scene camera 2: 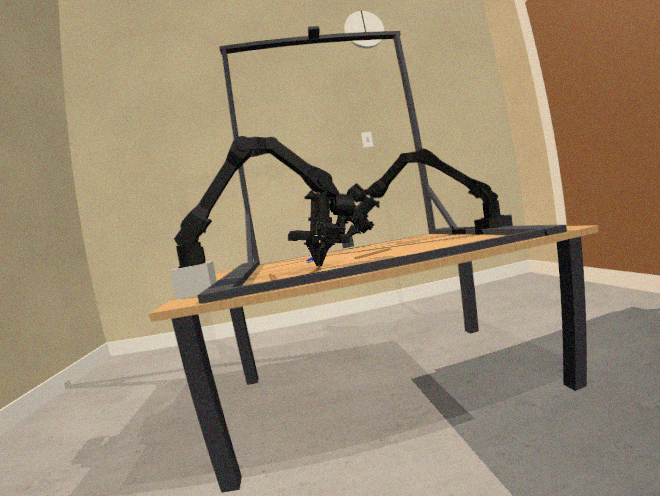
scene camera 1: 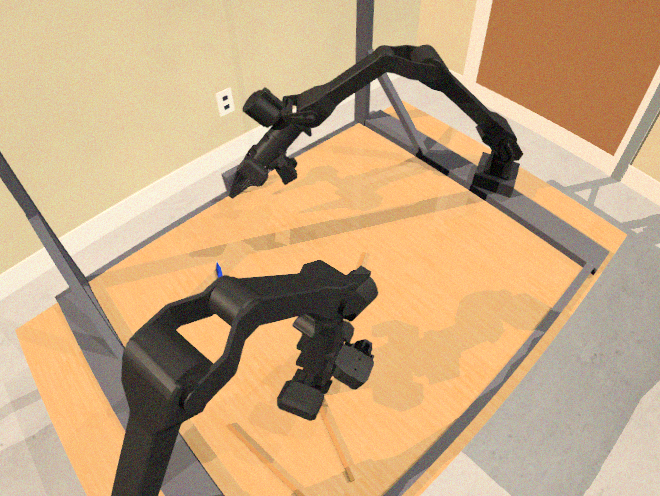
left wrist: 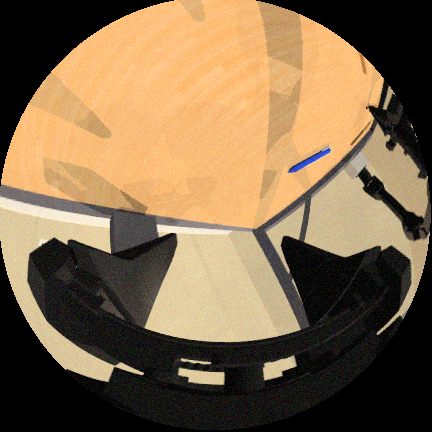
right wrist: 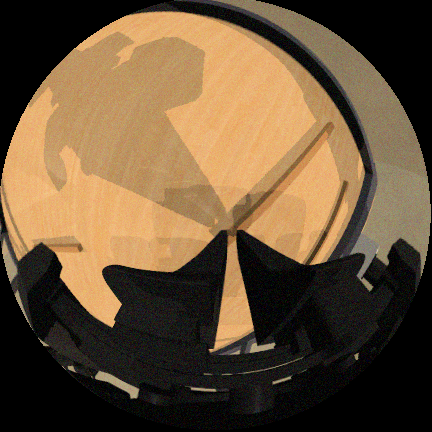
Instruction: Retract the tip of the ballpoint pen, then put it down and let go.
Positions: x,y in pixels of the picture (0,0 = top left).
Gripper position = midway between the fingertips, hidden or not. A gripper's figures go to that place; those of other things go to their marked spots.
Labels:
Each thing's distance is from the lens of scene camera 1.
my left gripper (scene camera 1: 233,191): 99 cm
my right gripper (scene camera 1: 315,391): 77 cm
dark metal frame post (scene camera 1: 23,199): 86 cm

